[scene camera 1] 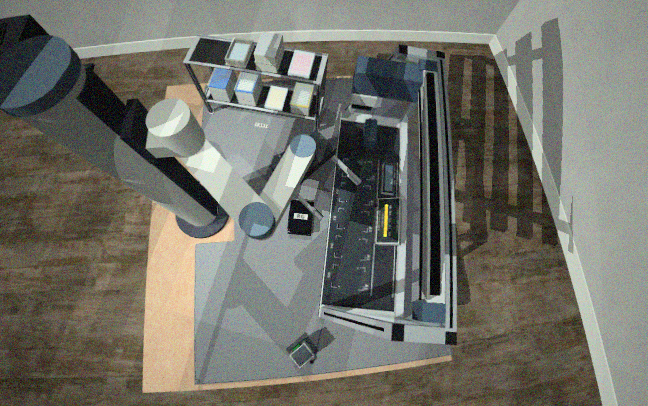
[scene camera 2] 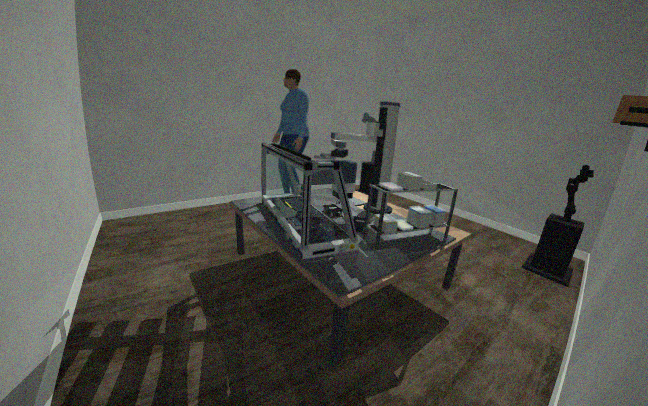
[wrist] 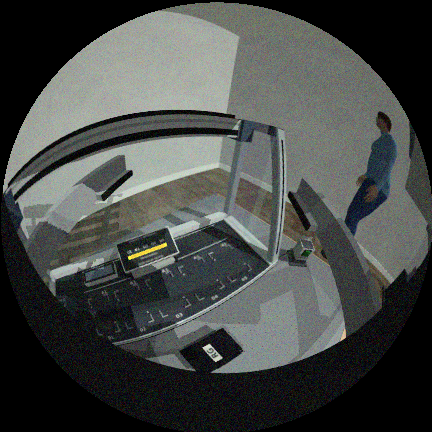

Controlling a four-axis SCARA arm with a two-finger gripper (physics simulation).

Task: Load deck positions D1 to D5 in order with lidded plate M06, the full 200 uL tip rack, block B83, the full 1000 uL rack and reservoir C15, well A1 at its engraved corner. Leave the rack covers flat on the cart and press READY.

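My gripper (scene camera 1: 341, 201) (wrist: 208, 168) is open with nothing between its wide-spread fingers. It hangs over the front edge of the dark deck (scene camera 1: 350, 295) (wrist: 200, 280), near the black RG block. The cart (scene camera 1: 210, 51) (scene camera 2: 454, 215) stands at the back left in scene camera 1. Its top shelf carries a pale-blue-topped piece (scene camera 1: 240, 51), a tall grey box (scene camera 1: 269, 52) and a pink-topped piece (scene camera 1: 301, 63). Below are a blue-topped box (scene camera 1: 221, 83), a blue-edged box (scene camera 1: 248, 86), a cream-topped piece (scene camera 1: 276, 97) and a yellow-edged box (scene camera 1: 302, 97). Their labels are unreadable.
A framed enclosure (scene camera 1: 433, 190) (scene camera 2: 306, 210) surrounds the deck. A screen with a yellow bar (scene camera 1: 387, 220) (wrist: 147, 250) stands along its far side. The black RG block (scene camera 1: 300, 226) (wrist: 212, 350) lies before the deck. A small device (scene camera 1: 301, 352) (wrist: 304, 247) stands farther off. A person (scene camera 2: 295, 115) (wrist: 380, 160) stands beyond the table.
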